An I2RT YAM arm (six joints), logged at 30 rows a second.
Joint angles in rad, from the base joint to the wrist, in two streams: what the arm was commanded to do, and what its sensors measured. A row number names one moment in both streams.
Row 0, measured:
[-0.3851, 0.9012, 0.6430, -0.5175, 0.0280, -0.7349]
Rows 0 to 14, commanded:
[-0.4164, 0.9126, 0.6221, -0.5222, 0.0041, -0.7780]
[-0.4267, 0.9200, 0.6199, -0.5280, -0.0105, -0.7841]
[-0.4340, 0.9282, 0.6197, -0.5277, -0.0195, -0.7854]
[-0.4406, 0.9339, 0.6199, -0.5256, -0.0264, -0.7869]
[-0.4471, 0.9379, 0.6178, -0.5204, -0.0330, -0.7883]
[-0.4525, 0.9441, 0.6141, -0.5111, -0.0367, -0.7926]
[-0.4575, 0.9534, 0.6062, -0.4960, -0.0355, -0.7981]
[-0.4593, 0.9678, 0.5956, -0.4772, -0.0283, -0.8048]
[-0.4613, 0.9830, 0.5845, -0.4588, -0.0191, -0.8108]
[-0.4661, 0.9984, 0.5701, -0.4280, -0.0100, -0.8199]
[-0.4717, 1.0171, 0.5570, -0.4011, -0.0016, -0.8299]
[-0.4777, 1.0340, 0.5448, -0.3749, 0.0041, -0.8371]
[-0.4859, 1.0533, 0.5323, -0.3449, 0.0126, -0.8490]
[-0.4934, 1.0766, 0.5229, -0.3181, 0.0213, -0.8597]
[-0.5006, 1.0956, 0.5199, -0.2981, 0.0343, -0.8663]
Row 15, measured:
[-0.4824, 1.0588, 0.5400, -0.3862, 0.0128, -0.8200]
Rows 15 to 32, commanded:
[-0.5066, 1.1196, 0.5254, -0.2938, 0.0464, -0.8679]
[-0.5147, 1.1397, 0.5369, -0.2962, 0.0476, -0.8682]
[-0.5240, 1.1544, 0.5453, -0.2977, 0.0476, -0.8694]
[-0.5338, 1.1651, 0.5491, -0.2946, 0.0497, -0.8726]
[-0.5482, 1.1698, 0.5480, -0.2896, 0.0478, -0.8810]
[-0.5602, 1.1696, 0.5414, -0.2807, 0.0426, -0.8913]
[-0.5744, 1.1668, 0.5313, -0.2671, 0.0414, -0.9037]
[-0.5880, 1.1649, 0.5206, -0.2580, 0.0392, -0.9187]
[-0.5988, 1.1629, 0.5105, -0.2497, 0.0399, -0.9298]
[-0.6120, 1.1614, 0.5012, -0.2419, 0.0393, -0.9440]
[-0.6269, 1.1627, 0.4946, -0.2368, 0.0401, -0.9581]
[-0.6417, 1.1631, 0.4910, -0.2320, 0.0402, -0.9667]
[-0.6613, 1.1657, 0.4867, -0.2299, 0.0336, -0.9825]
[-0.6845, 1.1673, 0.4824, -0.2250, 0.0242, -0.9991]
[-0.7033, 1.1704, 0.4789, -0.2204, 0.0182, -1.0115]
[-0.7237, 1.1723, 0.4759, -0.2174, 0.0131, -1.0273]
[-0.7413, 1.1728, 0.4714, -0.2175, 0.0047, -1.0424]
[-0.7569, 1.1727, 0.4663, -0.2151, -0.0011, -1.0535]
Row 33, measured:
[-0.7254, 1.1706, 0.4854, -0.2337, 0.0357, -0.9836]
